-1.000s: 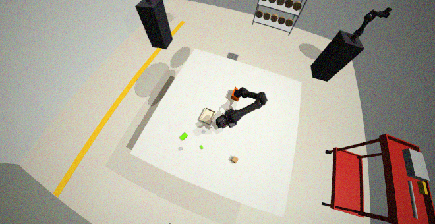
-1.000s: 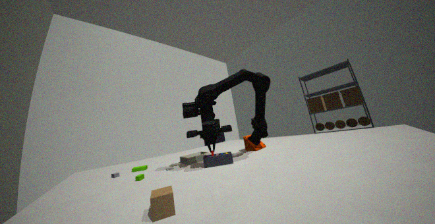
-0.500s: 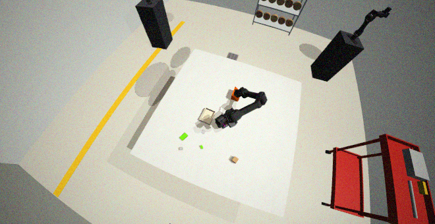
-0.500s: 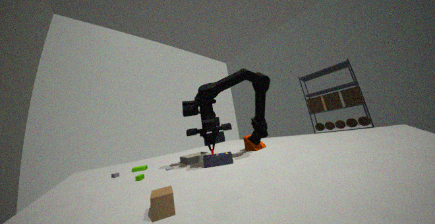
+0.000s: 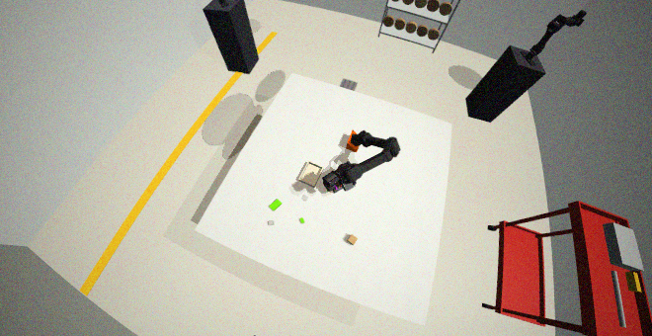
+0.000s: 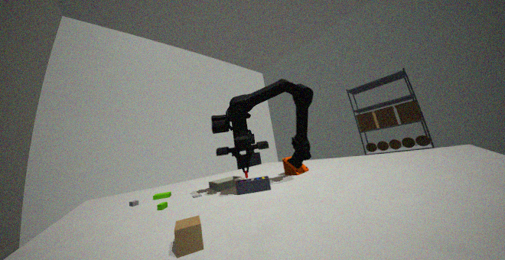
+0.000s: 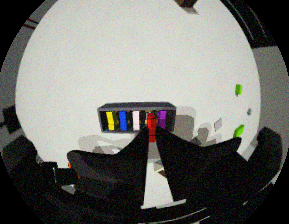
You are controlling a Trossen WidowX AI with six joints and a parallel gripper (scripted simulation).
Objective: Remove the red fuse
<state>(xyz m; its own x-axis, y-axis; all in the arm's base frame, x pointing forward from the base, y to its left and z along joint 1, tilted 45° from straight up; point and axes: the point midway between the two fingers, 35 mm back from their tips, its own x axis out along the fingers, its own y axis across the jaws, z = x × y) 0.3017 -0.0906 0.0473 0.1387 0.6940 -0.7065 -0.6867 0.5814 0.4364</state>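
The shallow beige tray lies 17 cm to the right of my gripper tip, 6 cm below it and 4 cm behind it. Also, from my gripper tip: red fuse (1 cm below).
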